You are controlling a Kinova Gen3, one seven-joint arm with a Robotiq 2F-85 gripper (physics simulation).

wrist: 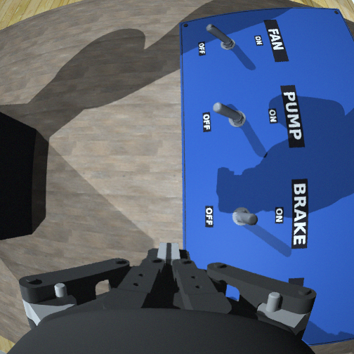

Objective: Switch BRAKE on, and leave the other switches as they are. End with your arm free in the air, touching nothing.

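Note:
The blue panel (210,165) fills the right side of the wrist view. The BRAKE switch (246,217) has its lever tilted right, toward its ON label (279,215). The PUMP switch (229,114) leans left toward OFF, and the FAN switch (220,36) also leans left toward OFF. My gripper (168,254) is shut and empty. It shows at the bottom of the view, below and left of the BRAKE lever, near the panel's left edge, and a gap shows between them.
A wood-grain surface (125,160) lies left of the panel. A black block-like object (17,175) is at the far left edge. Shadows of the arm fall across the surface and the panel. Part of another black label (296,281) shows below BRAKE.

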